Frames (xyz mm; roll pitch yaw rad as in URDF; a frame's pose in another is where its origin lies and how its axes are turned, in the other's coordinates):
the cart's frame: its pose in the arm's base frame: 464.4 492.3 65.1 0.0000 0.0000 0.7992
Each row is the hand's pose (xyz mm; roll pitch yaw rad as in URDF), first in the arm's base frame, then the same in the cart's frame.
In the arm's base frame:
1: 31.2 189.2 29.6 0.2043 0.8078 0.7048
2: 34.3 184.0 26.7 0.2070 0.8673 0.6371
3: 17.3 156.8 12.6 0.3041 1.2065 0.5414
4: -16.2 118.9 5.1 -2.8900 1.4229 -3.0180
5: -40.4 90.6 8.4 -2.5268 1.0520 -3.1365
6: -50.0 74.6 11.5 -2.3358 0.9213 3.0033
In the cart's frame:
1: -519.3 99.2 -35.5 0.2043 0.8078 -0.0944
2: -520.9 93.3 -38.4 0.2070 0.8673 -0.1621
3: -552.2 86.5 -52.5 0.3041 1.2065 -0.2578
4: -602.8 84.1 -60.0 -2.8900 1.4229 2.4660
5: -639.9 81.7 -56.7 -2.5268 1.0520 2.3475
6: -658.1 77.5 -53.6 -2.3358 0.9213 2.2041

